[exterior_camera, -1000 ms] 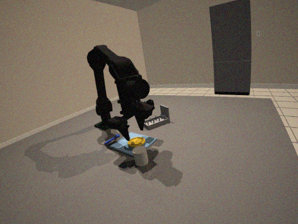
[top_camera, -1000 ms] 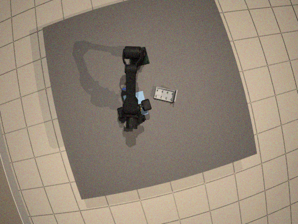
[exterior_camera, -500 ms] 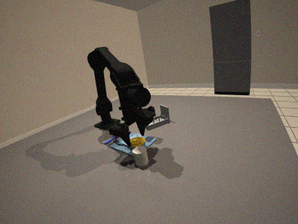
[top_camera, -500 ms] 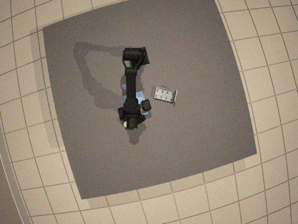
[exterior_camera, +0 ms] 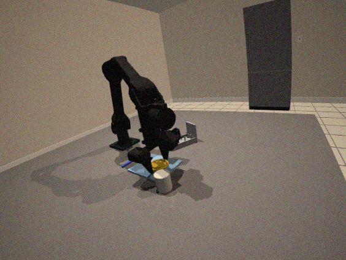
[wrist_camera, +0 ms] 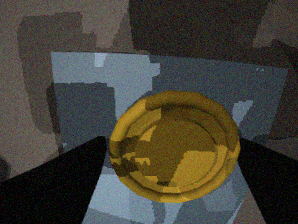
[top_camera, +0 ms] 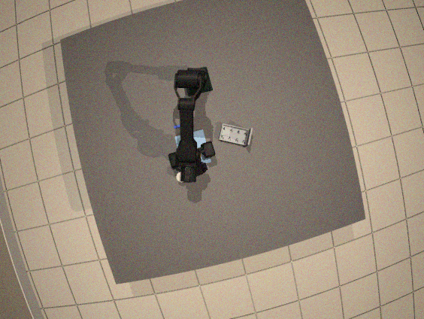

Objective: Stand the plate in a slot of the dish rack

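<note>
Now: the light blue mat 30 mm behind my gripper tip and 10 mm below it. Also, from my gripper tip: yellow plate 10 mm above; then blue spoon 140 mm behind, 30 mm to the right; then cup 90 mm ahead, 50 mm to the right, 20 mm above.
</note>
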